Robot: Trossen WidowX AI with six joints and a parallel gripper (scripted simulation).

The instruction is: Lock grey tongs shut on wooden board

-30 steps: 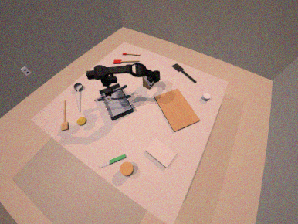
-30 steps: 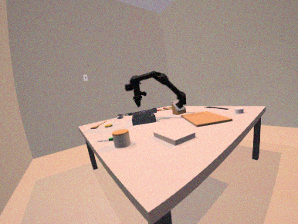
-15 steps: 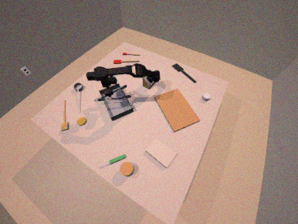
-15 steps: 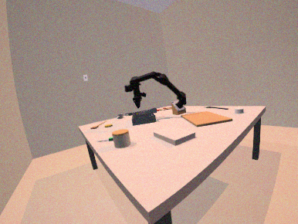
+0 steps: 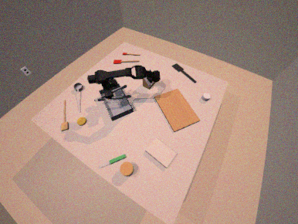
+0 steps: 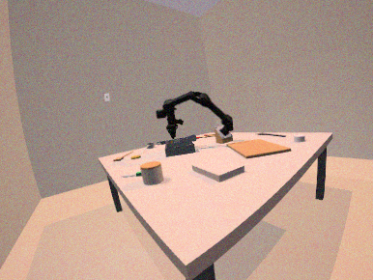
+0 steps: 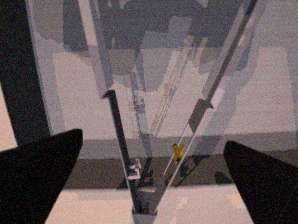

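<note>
The roasting tin lies 6 cm below my gripper tip and 4 cm to the left of it. From my gripper tip the other things lie so: wooden board (52 cm to the left, 19 cm behind, 8 cm below); then green-handled tool (42 cm ahead, 29 cm to the left, 8 cm below); then yellow disc (28 cm ahead, 10 cm to the right, 8 cm below).
</note>
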